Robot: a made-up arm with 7 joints. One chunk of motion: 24 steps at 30 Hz.
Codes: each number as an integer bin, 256 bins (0 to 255) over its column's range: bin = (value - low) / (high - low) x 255, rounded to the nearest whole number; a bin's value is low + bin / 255 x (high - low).
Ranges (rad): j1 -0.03..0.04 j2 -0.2..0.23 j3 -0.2..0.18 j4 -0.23..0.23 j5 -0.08..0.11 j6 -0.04..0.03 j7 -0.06..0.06
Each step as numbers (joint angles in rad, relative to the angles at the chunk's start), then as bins.
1 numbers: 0.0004 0.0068 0.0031 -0.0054 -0.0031 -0.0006 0.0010
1 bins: 111 123 136 125 103 144 130
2 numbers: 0.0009 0.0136 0.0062 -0.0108 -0.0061 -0.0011 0.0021
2 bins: 113 127 138 122 99 142 132
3 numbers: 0.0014 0.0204 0.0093 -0.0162 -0.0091 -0.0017 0.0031
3 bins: 114 131 140 119 95 140 134
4 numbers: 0.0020 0.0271 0.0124 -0.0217 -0.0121 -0.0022 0.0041
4 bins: 117 135 143 115 91 138 136
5 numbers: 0.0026 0.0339 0.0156 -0.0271 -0.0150 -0.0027 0.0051
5 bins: 119 139 145 112 87 136 138
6 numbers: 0.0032 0.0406 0.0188 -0.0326 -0.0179 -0.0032 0.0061
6 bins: 121 143 147 109 83 134 140
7 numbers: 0.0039 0.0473 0.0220 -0.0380 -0.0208 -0.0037 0.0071
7 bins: 123 147 149 106 79 132 143
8 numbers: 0.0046 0.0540 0.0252 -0.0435 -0.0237 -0.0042 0.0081
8 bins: 126 151 151 103 76 130 145
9 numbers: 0.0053 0.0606 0.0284 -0.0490 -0.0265 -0.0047 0.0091
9 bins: 129 155 153 100 72 129 147
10 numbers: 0.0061 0.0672 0.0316 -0.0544 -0.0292 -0.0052 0.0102
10 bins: 132 158 155 97 68 127 149
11 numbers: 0.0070 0.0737 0.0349 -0.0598 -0.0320 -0.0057 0.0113
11 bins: 135 162 158 94 64 125 152
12 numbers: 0.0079 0.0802 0.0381 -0.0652 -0.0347 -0.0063 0.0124
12 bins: 138 166 160 91 61 123 154
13 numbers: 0.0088 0.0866 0.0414 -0.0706 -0.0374 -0.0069 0.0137
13 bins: 141 170 162 88 57 121 157
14 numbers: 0.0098 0.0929 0.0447 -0.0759 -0.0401 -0.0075 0.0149
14 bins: 145 174 164 85 54 118 159
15 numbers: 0.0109 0.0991 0.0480 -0.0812 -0.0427 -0.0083 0.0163
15 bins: 149 177 166 82 50 115 162
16 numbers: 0.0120 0.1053 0.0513 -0.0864 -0.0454 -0.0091 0.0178
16 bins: 153 181 169 80 46 113 165
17 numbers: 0.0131 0.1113 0.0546 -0.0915 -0.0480 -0.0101 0.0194
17 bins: 157 185 171 77 43 109 169
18 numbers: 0.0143 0.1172 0.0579 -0.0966 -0.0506 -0.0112 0.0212
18 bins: 161 188 173 74 39 105 173
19 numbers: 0.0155 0.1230 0.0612 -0.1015 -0.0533 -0.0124 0.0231
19 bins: 166 192 175 71 36 101 177
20 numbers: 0.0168 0.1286 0.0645 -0.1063 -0.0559 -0.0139 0.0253
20 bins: 170 195 177 69 32 95 181
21 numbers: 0.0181 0.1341 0.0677 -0.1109 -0.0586 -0.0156 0.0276
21 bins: 175 198 180 66 29 89 186
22 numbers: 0.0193 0.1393 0.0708 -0.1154 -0.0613 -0.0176 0.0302
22 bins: 180 201 182 64 25 82 192
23 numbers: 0.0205 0.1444 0.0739 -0.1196 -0.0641 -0.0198 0.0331
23 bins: 184 204 184 61 21 74 198
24 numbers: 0.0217 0.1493 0.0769 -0.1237 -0.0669 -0.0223 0.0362
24 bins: 188 207 186 59 18 64 204
